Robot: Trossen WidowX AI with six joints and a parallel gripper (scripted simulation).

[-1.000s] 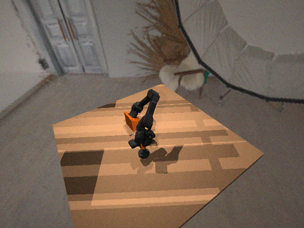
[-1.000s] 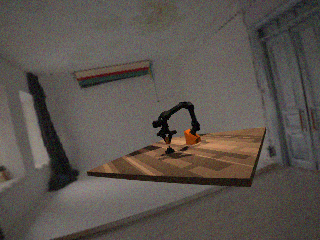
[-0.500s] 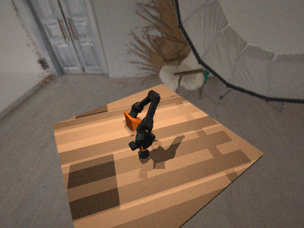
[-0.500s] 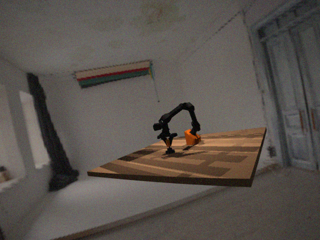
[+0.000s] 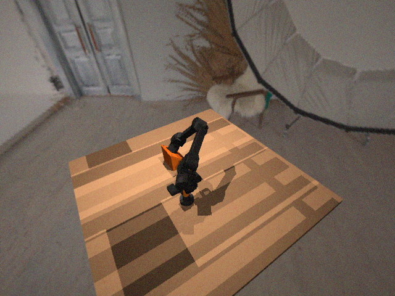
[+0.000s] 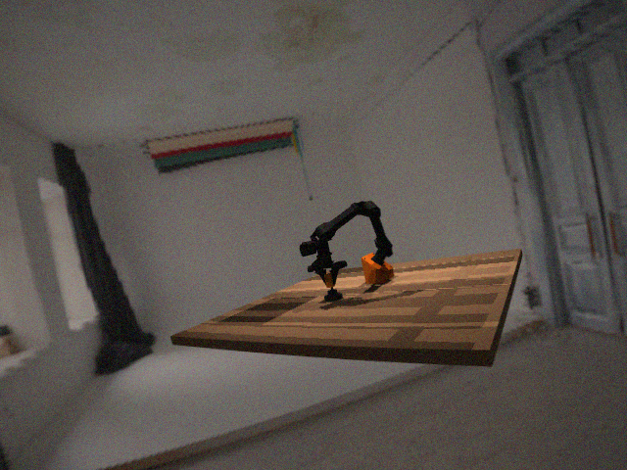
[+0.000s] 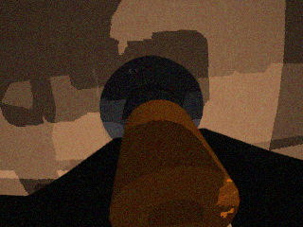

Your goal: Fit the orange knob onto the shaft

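Now: gripper tip 20 mm below the orange knob. Round my gripper tip: pedestal 40 mm below.
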